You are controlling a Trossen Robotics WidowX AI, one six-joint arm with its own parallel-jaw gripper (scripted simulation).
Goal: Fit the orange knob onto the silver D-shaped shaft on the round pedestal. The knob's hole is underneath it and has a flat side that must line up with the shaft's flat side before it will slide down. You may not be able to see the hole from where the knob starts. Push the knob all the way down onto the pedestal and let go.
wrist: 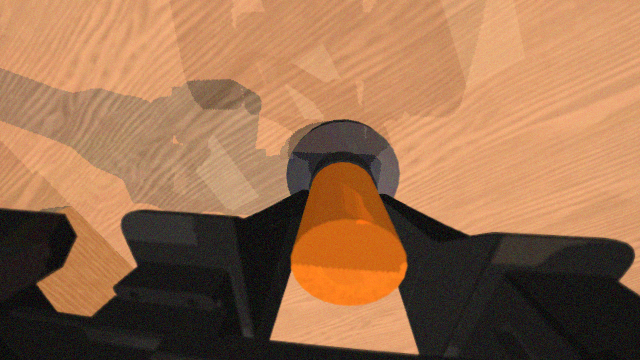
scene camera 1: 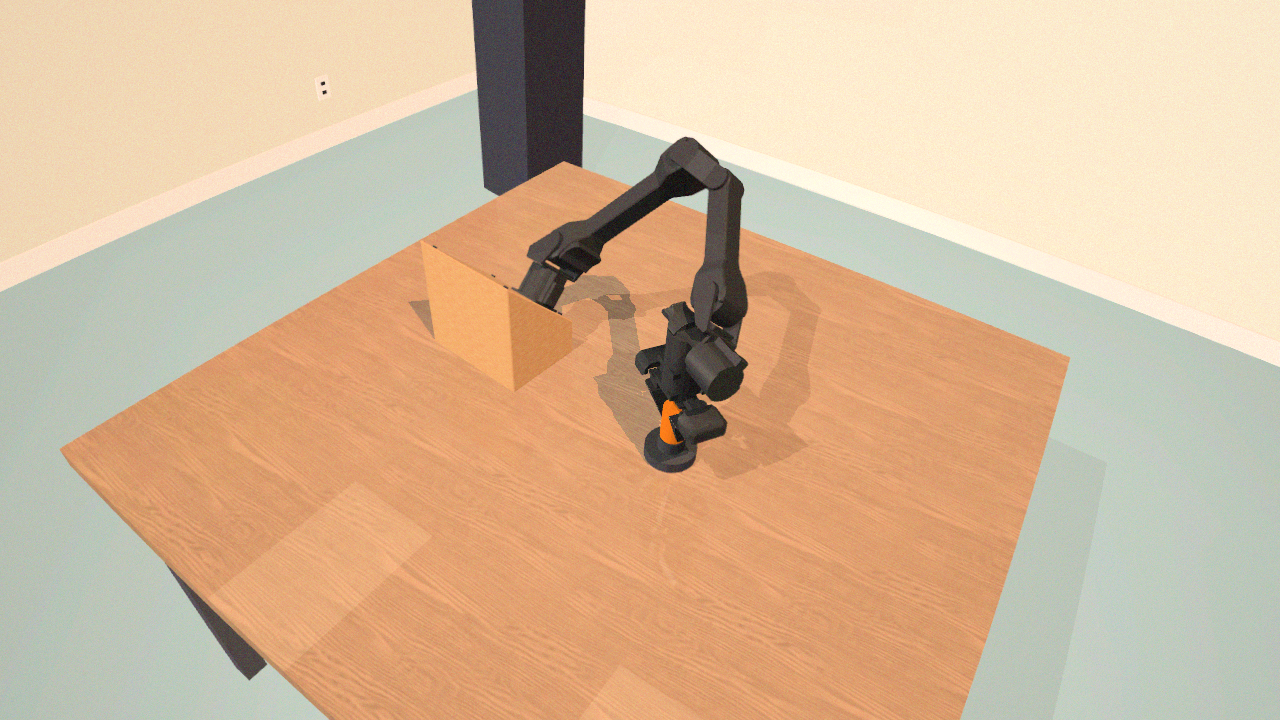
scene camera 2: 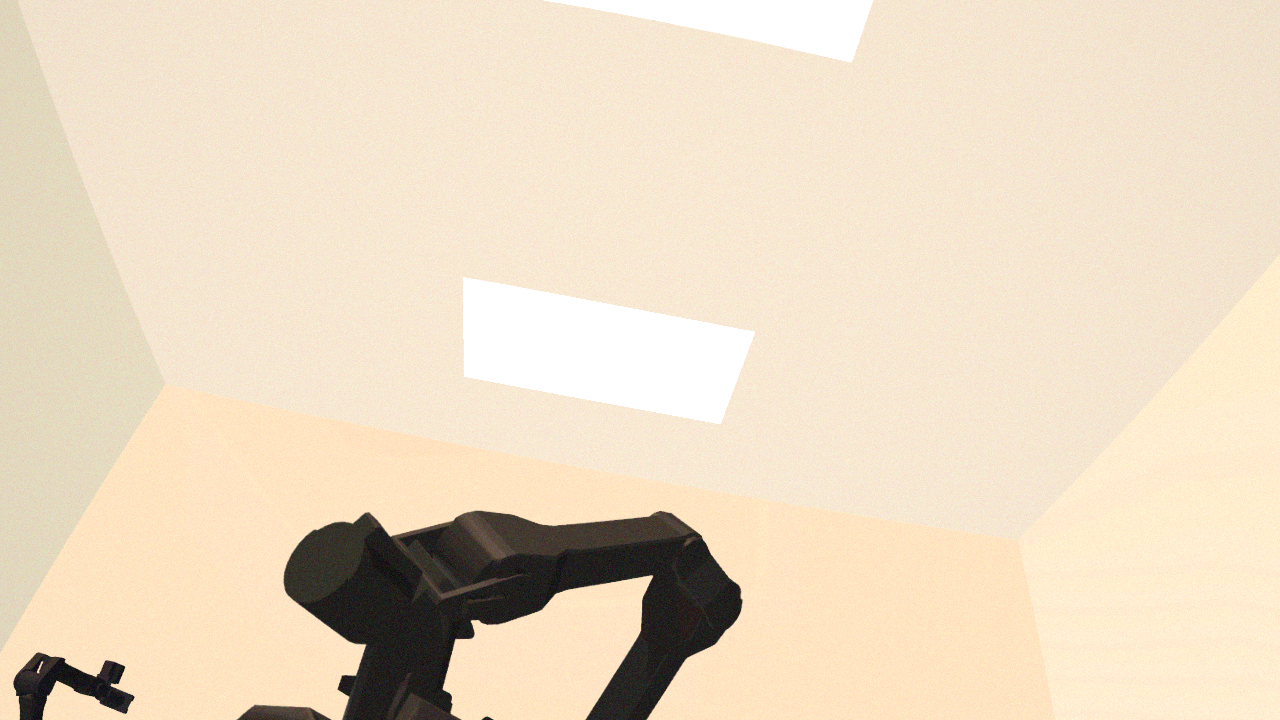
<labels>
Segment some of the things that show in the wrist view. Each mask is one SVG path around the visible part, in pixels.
My gripper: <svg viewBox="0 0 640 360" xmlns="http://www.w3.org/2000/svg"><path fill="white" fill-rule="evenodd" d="M0 208L0 360L640 360L640 295L619 282L632 266L635 252L630 244L621 240L587 236L574 237L504 232L469 235L428 217L387 194L379 194L406 253L407 267L404 278L398 285L398 290L407 312L408 322L419 352L418 355L270 340L291 273L291 254L309 196L309 190L300 190L245 218L231 215L170 212L155 209L129 211L122 217L120 228L137 267L130 271L116 285L113 285L116 296L107 301L91 317L57 312L36 284L64 267L71 248L77 240L77 234L66 214Z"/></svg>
An orange knob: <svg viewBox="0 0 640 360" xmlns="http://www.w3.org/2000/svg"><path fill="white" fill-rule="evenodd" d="M339 162L324 167L317 173L312 182L291 254L291 270L303 289L324 302L343 306L365 305L388 296L398 287L404 278L407 267L406 253L371 176L358 165L349 162Z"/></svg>
</labels>
